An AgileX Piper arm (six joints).
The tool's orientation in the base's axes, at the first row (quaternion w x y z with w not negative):
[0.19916, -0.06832, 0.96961, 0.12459]
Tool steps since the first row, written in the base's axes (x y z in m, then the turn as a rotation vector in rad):
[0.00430, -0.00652, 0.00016, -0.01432, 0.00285, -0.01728]
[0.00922, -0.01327, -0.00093, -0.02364, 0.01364, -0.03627]
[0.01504, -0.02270, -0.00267, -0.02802, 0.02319, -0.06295]
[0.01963, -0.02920, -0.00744, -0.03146, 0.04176, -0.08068]
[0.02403, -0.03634, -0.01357, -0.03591, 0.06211, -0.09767]
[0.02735, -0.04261, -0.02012, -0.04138, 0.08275, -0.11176]
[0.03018, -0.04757, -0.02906, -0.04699, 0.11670, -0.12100]
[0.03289, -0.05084, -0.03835, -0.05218, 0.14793, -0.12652]
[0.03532, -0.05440, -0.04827, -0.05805, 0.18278, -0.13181]
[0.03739, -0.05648, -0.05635, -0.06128, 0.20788, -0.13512]
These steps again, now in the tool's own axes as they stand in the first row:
[-0.00344, -0.00701, -0.00031, 0.01978, 0.00164, 0.01085]
[-0.00693, -0.01461, 0.00066, 0.03504, 0.00962, 0.02721]
[-0.01075, -0.02509, 0.00183, 0.04900, 0.01386, 0.05189]
[-0.01247, -0.03319, 0.00602, 0.05774, 0.02851, 0.07139]
[-0.01342, -0.04216, 0.01117, 0.06696, 0.04520, 0.09033]
[-0.01328, -0.05018, 0.01654, 0.07592, 0.06298, 0.10639]
[-0.01184, -0.05738, 0.02421, 0.08195, 0.09460, 0.12167]
[-0.01030, -0.06300, 0.03259, 0.08631, 0.12433, 0.13306]
[-0.00822, -0.06898, 0.04136, 0.09091, 0.15771, 0.14497]
[-0.00667, -0.07309, 0.04875, 0.09311, 0.18168, 0.15346]

